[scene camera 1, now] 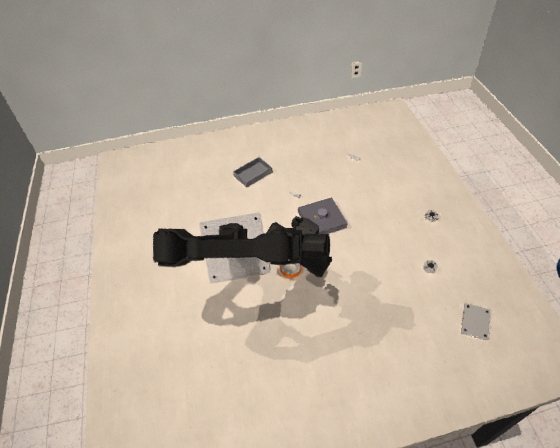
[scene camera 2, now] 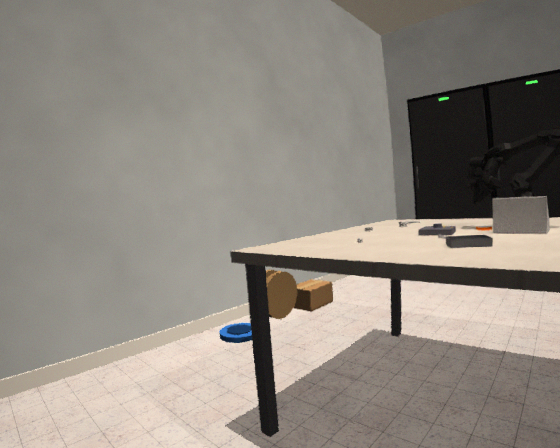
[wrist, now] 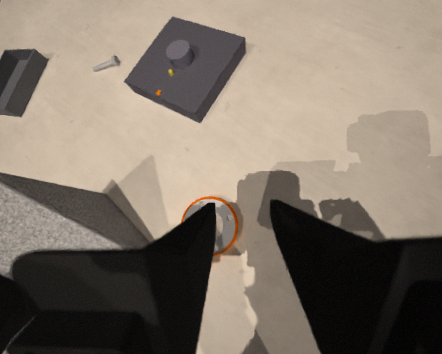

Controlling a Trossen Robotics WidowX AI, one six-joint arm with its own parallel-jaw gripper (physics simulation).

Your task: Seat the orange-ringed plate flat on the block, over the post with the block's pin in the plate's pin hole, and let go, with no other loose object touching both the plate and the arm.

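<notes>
The orange-ringed plate lies on the table, close beside the speckled grey box. The left finger covers part of it in the wrist view. The dark block sits apart from it, with a round post on top. Its small yellow pin stands beside the post, and an orange mark is near the block's edge. My gripper is partly open and empty, above the table near the plate. The plate's pin hole cannot be told clearly.
The tall speckled grey box stands left of the plate, under the arm. A dark tray and a bolt lie near the block. Another bolt lies farther back.
</notes>
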